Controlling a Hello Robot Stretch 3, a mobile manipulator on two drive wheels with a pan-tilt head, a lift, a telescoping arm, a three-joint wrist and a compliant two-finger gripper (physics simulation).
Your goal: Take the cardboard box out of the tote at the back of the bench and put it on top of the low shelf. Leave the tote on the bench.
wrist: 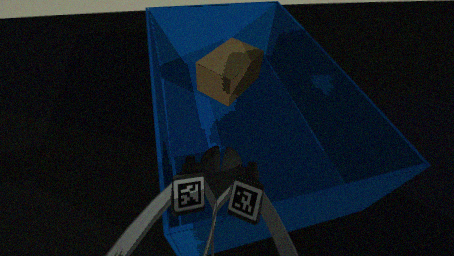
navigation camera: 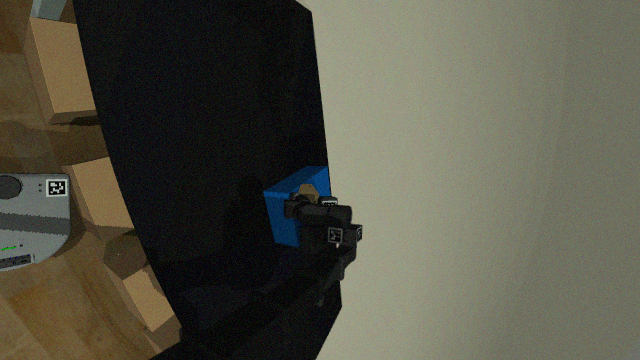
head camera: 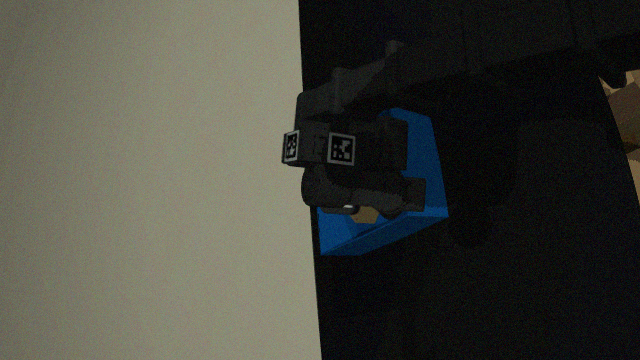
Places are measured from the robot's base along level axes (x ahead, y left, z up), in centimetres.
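Where they show: gripper, fingertip midpoint: (wrist: 221, 163); robot's base, link origin: (navigation camera: 6, 186).
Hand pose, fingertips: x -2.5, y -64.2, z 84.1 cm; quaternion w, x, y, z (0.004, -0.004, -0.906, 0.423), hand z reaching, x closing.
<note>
Things, the pixels of their top centre, and the offset from my fingertips. Level surfaces: height alone.
- brown cardboard box, top centre: (wrist: 231, 56) (head camera: 351, 198) (navigation camera: 313, 195) dx +0.1, dy -19.4, dz -2.5 cm
- blue tote, top centre: (wrist: 247, 63) (head camera: 353, 187) (navigation camera: 314, 202) dx -1.7, dy -11.2, dz +2.2 cm
- black bench, surface height: dz -7.8 cm
- wooden floor, surface height: dz -84.1 cm
The brown cardboard box (head camera: 365, 215) (navigation camera: 308, 191) (wrist: 227, 72) sits tilted inside the blue tote (head camera: 425, 145) (navigation camera: 284, 225) (wrist: 390, 192), near its far end in the wrist view. The tote stands on the black bench (head camera: 400, 310) (navigation camera: 200, 100) (wrist: 75, 115), against its wall-side edge. My gripper (wrist: 221, 163) is shut and empty, its two fingertips close together. In the wrist view it shows over the near part of the tote, apart from the box. In the head and navigation views the wrist covers the fingertips and part of the tote. I cannot make out the low shelf.
A pale wall (head camera: 150, 175) (navigation camera: 450, 175) rises behind the bench. My arm (navigation camera: 280, 290) reaches across the bench. In the navigation view, several tan boxes (navigation camera: 105, 195) stand along the bench's other side, beside my grey base (navigation camera: 35, 220) on the wooden floor (navigation camera: 50, 310).
</note>
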